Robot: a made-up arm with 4 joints. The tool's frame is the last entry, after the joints. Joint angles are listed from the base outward.
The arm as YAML. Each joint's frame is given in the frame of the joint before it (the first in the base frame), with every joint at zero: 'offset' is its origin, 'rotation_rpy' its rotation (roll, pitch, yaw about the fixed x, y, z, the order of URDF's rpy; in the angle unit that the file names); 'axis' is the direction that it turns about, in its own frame. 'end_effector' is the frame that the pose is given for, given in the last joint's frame.
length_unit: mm
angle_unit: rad
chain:
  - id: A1
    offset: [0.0, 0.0, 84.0]
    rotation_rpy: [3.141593, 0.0, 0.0]
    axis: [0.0, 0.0, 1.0]
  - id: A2
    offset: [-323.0, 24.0, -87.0]
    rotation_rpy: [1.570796, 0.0, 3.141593]
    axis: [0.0, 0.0, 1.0]
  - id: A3
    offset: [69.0, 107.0, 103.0]
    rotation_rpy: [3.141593, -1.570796, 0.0]
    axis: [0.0, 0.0, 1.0]
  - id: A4
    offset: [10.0, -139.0, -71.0]
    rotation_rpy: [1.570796, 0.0, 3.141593]
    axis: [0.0, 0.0, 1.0]
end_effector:
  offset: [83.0, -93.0, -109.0]
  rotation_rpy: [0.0, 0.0, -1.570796]
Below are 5 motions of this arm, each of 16 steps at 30 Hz.
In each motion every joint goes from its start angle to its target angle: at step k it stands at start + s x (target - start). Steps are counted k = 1, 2, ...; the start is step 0. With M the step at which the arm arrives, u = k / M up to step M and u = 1 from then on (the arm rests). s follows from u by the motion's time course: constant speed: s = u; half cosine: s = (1 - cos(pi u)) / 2; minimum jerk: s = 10 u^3 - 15 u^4 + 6 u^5.
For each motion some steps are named. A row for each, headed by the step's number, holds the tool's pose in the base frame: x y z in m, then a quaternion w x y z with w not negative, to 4 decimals.
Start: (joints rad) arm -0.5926 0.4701 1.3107 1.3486
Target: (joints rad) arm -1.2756 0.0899 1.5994 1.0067
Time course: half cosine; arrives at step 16
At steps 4, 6, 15, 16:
4: 0.0164 -0.4375 -0.0884 0.5232 -0.6326 0.0297 0.5702
6: 0.0604 -0.4467 -0.0820 0.4885 -0.6482 0.0073 0.5841
15: 0.2651 -0.4196 -0.0433 0.3219 -0.7052 -0.1248 0.6193
16: 0.2680 -0.4183 -0.0426 0.3193 -0.7058 -0.1271 0.6195

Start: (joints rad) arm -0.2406 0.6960 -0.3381 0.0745
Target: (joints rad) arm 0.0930 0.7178 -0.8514 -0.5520
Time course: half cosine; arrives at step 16
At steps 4, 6, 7, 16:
4: -0.0589 0.0272 -0.0007 0.9099 0.2267 -0.3133 0.1501
6: -0.0580 0.0375 0.0126 0.9093 0.2715 -0.3014 0.0931
7: -0.0573 0.0429 0.0198 0.9067 0.2970 -0.2933 0.0606
16: -0.0506 0.0724 0.0561 0.8547 0.4493 -0.2236 -0.1327

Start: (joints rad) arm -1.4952 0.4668 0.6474 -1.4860
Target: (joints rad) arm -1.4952 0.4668 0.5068 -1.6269
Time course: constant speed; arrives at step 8
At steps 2, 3, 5, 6, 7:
2: 0.3396 -0.1552 -0.0148 0.9267 0.2018 -0.3064 -0.0818
3: 0.3383 -0.1552 -0.0182 0.9285 0.2055 -0.2965 -0.0880
5: 0.3354 -0.1551 -0.0252 0.9318 0.2124 -0.2765 -0.1007
6: 0.3339 -0.1550 -0.0287 0.9333 0.2156 -0.2664 -0.1070
7: 0.3323 -0.1550 -0.0322 0.9347 0.2187 -0.2563 -0.1134

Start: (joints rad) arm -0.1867 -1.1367 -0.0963 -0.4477
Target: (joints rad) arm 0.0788 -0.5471 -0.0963 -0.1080
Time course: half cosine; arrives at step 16
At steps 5, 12, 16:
5: -0.5421 -0.1400 -0.1171 0.8658 -0.0782 0.4768 -0.1298
12: -0.4445 -0.0283 -0.1730 0.9430 0.0273 0.3132 -0.1086
16: -0.4176 -0.0081 -0.1799 0.9563 0.0424 0.2705 -0.1026

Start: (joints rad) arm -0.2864 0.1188 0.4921 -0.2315
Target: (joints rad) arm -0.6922 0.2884 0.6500 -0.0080
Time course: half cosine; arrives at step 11
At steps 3, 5, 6, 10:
3: -0.0822 -0.2478 -0.1580 0.9622 -0.2271 -0.1383 0.0598
5: -0.0447 -0.2545 -0.1514 0.9484 -0.2359 -0.1686 0.1286
6: -0.0238 -0.2563 -0.1476 0.9383 -0.2401 -0.1855 0.1657
10: 0.0354 -0.2539 -0.1362 0.9010 -0.2497 -0.2339 0.2666

